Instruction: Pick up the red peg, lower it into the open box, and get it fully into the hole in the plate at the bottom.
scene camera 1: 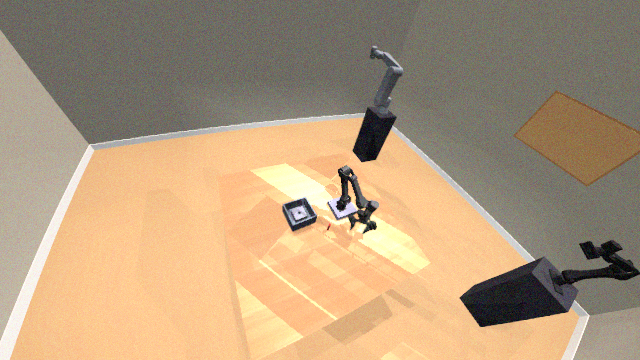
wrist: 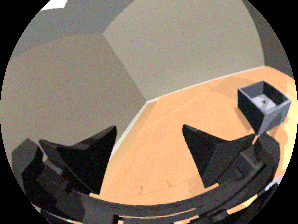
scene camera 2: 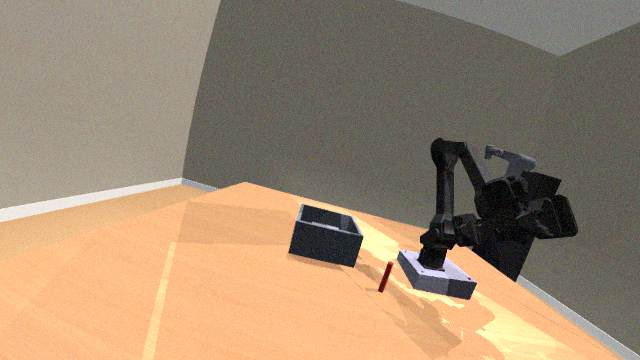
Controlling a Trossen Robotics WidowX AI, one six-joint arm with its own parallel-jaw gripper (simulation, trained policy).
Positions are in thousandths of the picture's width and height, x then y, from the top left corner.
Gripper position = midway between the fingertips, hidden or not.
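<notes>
You'd find my gripper (scene camera 2: 760,632) (wrist: 505,574) in both of those views, and I can see a dark box (wrist: 874,542) too.
</notes>
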